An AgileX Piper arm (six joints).
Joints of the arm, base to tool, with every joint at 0 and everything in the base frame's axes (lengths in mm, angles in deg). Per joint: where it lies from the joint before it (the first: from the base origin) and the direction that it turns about. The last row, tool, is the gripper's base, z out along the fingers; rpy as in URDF.
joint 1: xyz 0 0 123 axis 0 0 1
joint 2: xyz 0 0 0 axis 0 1 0
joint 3: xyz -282.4 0 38.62 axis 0 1 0
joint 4: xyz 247.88 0 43.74 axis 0.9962 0 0.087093
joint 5: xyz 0 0 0 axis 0 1 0
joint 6: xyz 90.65 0 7.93 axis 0.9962 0 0.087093
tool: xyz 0 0 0 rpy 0 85.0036 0
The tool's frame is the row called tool.
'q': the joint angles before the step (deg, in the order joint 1, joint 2, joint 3, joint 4, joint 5, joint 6). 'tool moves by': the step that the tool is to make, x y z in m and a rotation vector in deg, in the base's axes. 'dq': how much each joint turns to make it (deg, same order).
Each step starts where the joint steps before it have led.
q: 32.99 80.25 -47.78 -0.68 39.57 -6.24
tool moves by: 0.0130 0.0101 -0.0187 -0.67 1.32 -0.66
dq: 0.37 5.35 -0.97 -0.45 -2.90 1.39
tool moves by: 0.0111 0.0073 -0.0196 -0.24 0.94 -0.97
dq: 0.02 4.83 -0.50 -0.21 -3.40 1.25
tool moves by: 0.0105 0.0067 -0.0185 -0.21 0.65 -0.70
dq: -0.01 4.61 -0.82 -0.25 -3.12 0.96
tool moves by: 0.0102 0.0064 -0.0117 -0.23 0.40 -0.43
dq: -0.02 3.67 -1.76 -0.31 -1.45 0.69
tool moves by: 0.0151 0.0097 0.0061 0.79 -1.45 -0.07
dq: 0.01 2.02 -4.32 -0.28 0.66 0.26
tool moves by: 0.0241 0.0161 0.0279 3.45 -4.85 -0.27
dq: 0.01 1.03 -7.87 0.22 0.90 0.14
